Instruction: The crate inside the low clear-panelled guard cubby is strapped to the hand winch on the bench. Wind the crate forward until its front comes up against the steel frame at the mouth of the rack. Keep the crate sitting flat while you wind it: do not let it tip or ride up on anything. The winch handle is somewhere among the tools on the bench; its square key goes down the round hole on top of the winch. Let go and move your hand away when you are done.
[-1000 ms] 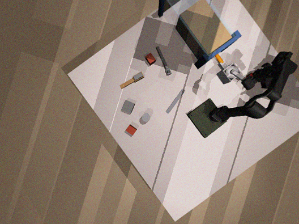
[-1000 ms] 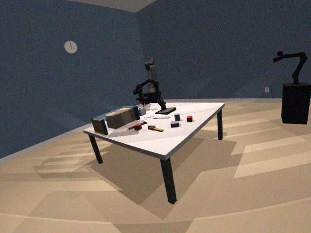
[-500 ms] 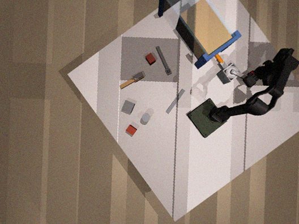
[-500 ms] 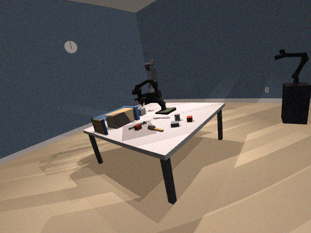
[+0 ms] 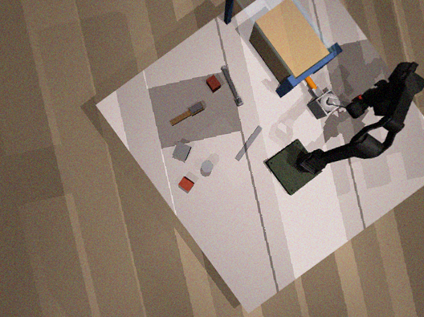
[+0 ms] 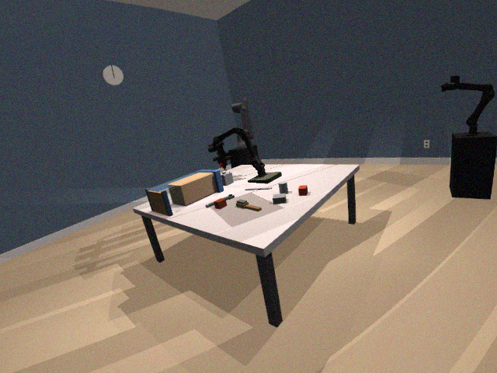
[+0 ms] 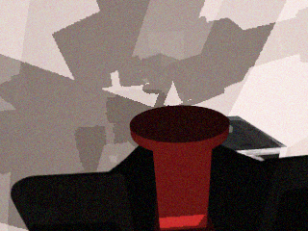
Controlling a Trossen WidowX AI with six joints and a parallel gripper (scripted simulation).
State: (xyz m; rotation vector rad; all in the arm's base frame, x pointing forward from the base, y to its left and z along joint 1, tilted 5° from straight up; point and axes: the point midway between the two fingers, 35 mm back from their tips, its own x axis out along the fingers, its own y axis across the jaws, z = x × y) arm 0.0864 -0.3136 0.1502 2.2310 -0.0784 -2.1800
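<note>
Right now my gripper tip is 6 cm short of the grey winch, 6 cm to the right of it and 8 cm above it. Round my gripper tip: winch handle 3 cm ahead, 2 cm to the left, 1 cm below; then blue frame 24 cm ahead, 6 cm to the left, 1 cm below; then red knob 2 cm above.
</note>
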